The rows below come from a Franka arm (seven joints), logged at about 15 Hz.
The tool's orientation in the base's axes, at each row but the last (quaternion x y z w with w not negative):
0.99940 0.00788 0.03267 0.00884
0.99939 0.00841 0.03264 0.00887
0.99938 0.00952 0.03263 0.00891
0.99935 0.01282 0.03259 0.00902
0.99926 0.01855 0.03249 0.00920
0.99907 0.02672 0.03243 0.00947
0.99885 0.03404 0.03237 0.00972
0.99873 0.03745 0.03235 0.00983
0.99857 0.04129 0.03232 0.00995
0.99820 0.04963 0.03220 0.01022
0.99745 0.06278 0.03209 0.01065
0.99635 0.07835 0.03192 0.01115
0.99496 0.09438 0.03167 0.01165
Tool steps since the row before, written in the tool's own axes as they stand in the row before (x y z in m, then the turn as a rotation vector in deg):
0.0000 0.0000 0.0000 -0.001 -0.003 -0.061
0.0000 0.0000 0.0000 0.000 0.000 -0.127
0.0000 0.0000 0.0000 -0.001 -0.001 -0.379
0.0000 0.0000 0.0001 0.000 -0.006 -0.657
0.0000 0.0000 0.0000 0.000 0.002 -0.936
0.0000 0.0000 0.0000 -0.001 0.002 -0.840
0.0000 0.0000 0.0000 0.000 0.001 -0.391
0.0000 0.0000 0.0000 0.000 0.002 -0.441
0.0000 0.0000 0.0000 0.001 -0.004 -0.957
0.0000 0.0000 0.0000 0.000 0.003 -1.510
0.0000 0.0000 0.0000 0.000 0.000 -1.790
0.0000 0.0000 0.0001 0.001 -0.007 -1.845
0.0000 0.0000 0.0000 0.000 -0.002 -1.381
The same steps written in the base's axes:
0.0000 0.0000 0.0000 -0.005 0.004 0.061
0.0000 0.0000 0.0000 -0.008 0.002 0.127
0.0000 0.0000 0.0000 -0.026 0.007 0.378
0.0000 0.0000 -0.0001 -0.043 0.017 0.655
0.0000 0.0000 0.0000 -0.061 0.014 0.934
0.0000 0.0000 0.0000 -0.056 0.012 0.838
0.0000 0.0000 0.0000 -0.025 0.006 0.390
0.0000 0.0000 0.0000 -0.029 0.006 0.440
0.0000 0.0000 0.0000 -0.062 0.021 0.955
0.0000 0.0000 0.0000 -0.098 0.023 1.507
0.0000 0.0000 0.0000 -0.117 0.031 1.786
0.0000 0.0000 -0.0001 -0.121 0.039 1.841
0.0000 0.0000 0.0000 -0.090 0.026 1.378

